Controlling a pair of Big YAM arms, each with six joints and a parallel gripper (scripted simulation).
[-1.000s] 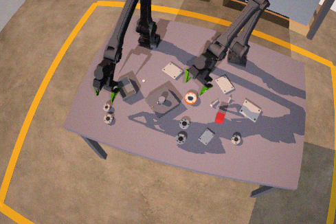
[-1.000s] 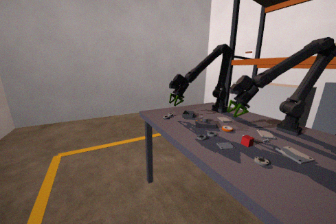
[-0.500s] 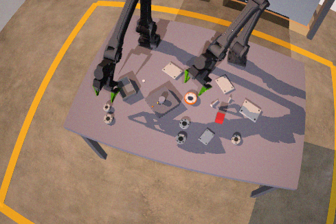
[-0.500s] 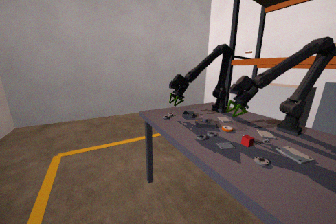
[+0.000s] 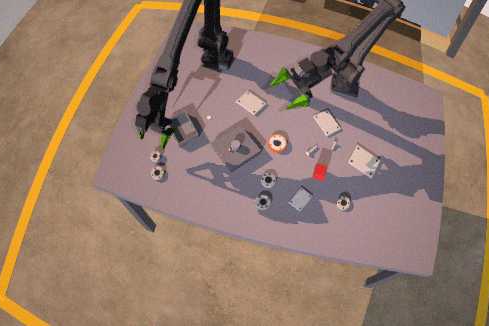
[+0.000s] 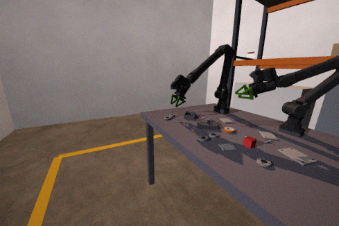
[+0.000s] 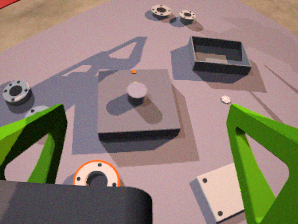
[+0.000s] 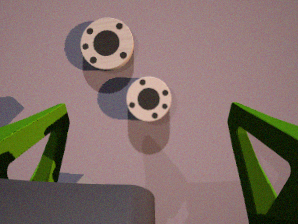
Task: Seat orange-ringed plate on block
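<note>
Right now my right hand is 6 cm past the dark grey block, 26 cm to the right of it and 8 cm above it. Also, from my right hand: bolt: 14 cm behind, 53 cm to the left, 9 cm below; dark box: 12 cm behind, 6 cm to the left, 9 cm below; nut: 19 cm behind, 14 cm to the left, 10 cm below.
</note>
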